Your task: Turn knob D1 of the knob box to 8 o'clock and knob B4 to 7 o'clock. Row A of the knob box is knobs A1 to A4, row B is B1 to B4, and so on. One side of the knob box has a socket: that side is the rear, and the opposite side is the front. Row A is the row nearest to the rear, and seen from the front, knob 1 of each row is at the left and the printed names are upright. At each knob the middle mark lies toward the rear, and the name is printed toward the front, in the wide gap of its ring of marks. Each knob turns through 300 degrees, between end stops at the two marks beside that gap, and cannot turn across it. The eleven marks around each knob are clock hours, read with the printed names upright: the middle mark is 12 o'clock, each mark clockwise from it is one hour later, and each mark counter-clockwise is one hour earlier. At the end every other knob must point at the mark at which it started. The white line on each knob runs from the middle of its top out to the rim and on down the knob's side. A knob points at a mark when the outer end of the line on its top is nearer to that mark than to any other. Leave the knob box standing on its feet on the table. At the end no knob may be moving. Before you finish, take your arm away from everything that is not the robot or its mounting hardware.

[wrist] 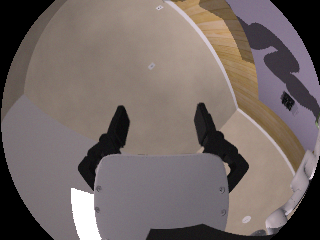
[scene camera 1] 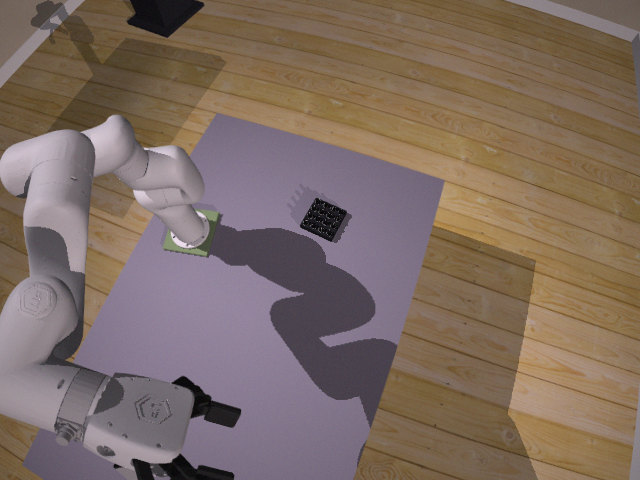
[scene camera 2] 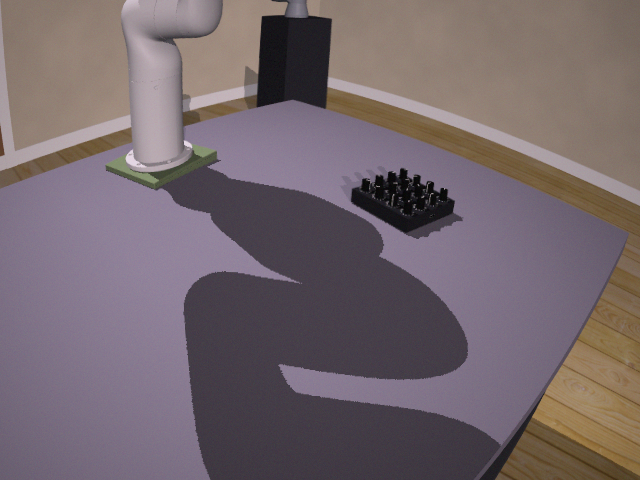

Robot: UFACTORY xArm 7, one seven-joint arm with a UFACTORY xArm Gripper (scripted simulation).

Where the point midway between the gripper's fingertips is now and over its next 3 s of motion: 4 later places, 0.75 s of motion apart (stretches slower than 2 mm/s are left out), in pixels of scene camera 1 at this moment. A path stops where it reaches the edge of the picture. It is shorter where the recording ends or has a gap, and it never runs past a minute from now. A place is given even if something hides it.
My gripper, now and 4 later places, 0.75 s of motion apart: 234, 448; 287, 379; 331, 310; 360, 257; 385, 193
